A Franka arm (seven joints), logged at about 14 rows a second.
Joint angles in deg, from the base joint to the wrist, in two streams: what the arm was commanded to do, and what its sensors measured. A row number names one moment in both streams.
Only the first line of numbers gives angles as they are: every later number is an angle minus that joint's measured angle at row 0.
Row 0, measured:
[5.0 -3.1 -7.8 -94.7 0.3 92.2 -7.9]
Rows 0 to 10, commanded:
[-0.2 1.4 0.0 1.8 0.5 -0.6 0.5]
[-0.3 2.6 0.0 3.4 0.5 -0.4 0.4]
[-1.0 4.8 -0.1 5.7 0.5 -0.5 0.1]
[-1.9 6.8 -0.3 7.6 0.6 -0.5 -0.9]
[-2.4 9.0 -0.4 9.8 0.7 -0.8 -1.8]
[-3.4 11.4 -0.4 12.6 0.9 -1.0 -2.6]
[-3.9 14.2 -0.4 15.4 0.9 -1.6 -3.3]
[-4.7 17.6 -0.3 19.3 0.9 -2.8 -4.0]
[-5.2 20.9 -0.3 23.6 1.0 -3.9 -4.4]
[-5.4 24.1 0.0 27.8 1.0 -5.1 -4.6]
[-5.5 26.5 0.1 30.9 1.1 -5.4 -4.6]
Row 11, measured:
[-4.9 19.1 -0.2 19.7 0.0 -1.5 -3.0]
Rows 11 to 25, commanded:
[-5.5 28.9 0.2 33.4 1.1 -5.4 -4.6]
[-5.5 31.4 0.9 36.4 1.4 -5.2 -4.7]
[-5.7 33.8 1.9 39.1 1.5 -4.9 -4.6]
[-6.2 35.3 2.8 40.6 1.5 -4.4 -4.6]
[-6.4 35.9 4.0 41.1 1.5 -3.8 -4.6]
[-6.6 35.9 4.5 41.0 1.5 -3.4 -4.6]
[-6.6 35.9 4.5 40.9 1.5 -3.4 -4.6]
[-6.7 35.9 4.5 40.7 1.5 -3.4 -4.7]
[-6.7 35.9 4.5 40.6 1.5 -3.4 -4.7]
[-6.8 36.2 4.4 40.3 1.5 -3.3 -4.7]
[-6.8 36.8 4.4 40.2 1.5 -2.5 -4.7]
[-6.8 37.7 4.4 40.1 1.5 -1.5 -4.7]
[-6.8 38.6 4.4 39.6 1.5 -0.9 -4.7]
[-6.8 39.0 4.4 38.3 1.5 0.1 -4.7]
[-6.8 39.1 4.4 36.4 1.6 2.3 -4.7]
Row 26, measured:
[-6.1 37.6 3.8 37.7 0.4 -0.6 -3.2]
